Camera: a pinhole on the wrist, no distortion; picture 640 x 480 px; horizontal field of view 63.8 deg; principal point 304.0 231.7 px. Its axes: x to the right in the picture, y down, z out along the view. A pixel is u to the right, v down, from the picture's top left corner.
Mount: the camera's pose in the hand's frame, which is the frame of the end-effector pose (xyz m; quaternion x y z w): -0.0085 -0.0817 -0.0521 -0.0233 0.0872 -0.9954 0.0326
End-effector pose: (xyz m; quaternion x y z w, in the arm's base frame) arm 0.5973 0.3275 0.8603 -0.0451 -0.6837 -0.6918 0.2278
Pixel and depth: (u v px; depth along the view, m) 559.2 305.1 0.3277
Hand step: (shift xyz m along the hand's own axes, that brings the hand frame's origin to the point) -0.1507 -0.1953 0.2687
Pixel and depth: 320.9 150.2 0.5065
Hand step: -0.0036 -0.0911 0.4609
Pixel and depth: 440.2 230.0 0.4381
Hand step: -0.1015 -0.1637 0.3838
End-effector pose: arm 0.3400 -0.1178 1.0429 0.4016 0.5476 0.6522 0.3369
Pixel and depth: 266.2 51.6 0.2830
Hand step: 0.0209 -0.0315 0.2428
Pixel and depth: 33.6 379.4 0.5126
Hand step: 0.2959 -0.2960 0.4154
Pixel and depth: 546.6 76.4 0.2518
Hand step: -0.1185 -0.0585 0.2138
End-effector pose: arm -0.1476 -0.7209 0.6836 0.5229 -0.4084 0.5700 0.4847
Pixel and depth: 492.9 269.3 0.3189
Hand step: -0.1073 -0.1676 0.2623
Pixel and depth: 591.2 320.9 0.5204
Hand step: -0.2657 -0.2800 0.4558
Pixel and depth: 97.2 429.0 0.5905
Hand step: 0.2728 -0.3896 0.4794
